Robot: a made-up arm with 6 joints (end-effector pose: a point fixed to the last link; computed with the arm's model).
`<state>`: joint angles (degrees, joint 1 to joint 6).
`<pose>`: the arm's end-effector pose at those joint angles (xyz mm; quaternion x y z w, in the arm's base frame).
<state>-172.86 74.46 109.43 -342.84 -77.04 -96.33</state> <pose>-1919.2 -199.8 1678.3 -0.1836 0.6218 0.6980 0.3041</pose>
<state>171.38 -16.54 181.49 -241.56 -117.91 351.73</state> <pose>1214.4 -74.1 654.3 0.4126 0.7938 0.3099 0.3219</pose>
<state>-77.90 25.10 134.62 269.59 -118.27 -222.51</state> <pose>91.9 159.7 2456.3 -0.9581 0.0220 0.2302 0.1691</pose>
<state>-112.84 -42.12 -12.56 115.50 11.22 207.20</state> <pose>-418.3 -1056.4 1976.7 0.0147 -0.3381 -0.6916 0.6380</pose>
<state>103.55 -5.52 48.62 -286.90 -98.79 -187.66</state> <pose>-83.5 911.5 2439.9 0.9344 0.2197 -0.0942 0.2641</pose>
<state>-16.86 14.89 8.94 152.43 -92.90 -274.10</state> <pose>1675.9 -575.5 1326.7 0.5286 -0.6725 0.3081 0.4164</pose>
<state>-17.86 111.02 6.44 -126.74 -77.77 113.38</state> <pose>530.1 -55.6 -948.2 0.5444 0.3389 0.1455 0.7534</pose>
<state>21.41 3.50 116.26 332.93 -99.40 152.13</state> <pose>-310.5 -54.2 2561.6 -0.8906 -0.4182 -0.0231 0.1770</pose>
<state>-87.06 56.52 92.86 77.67 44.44 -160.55</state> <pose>188.1 -1796.3 2025.5 0.3187 -0.3601 -0.1275 0.8674</pose>
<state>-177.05 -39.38 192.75 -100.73 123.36 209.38</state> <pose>912.8 162.1 12.9 0.5861 0.5181 0.6000 0.1677</pose>
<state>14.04 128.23 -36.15 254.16 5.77 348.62</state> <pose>-831.7 -221.9 -155.1 0.0162 0.5166 -0.8305 0.2076</pose>
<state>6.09 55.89 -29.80 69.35 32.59 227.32</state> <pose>885.4 165.4 -514.9 0.5243 0.6236 -0.1106 0.5692</pose>
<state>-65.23 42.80 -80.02 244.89 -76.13 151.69</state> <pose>74.6 132.1 -207.3 0.4763 0.2338 -0.0300 0.8471</pose>
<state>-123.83 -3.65 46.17 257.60 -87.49 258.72</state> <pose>-429.1 -885.6 2446.5 0.9089 -0.2386 0.0048 0.3420</pose>
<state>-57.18 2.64 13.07 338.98 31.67 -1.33</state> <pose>902.8 -1448.4 1715.5 -0.0024 -0.4013 -0.4640 0.7897</pose>
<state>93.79 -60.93 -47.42 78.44 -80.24 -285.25</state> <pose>61.9 1110.1 1396.9 -0.9549 -0.1147 0.1100 0.2510</pose>
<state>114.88 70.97 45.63 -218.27 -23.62 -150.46</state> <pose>-887.4 1996.1 361.6 -0.0151 0.0662 0.7652 0.6402</pose>
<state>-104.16 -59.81 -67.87 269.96 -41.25 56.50</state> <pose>-216.3 -1234.7 880.3 0.3096 -0.1303 -0.5044 0.7955</pose>
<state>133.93 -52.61 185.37 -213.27 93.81 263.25</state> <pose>642.8 -777.7 -157.0 0.5120 -0.6560 -0.1835 0.5234</pose>
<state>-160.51 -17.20 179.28 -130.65 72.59 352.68</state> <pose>1264.8 555.2 795.8 -0.1732 -0.4435 0.4535 0.7534</pose>
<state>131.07 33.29 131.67 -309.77 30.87 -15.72</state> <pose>-115.0 47.9 2680.6 0.6442 -0.6189 0.3434 0.2900</pose>
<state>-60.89 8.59 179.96 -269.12 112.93 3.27</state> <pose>-424.4 1027.2 1353.4 0.7353 0.0555 0.0207 0.6751</pose>
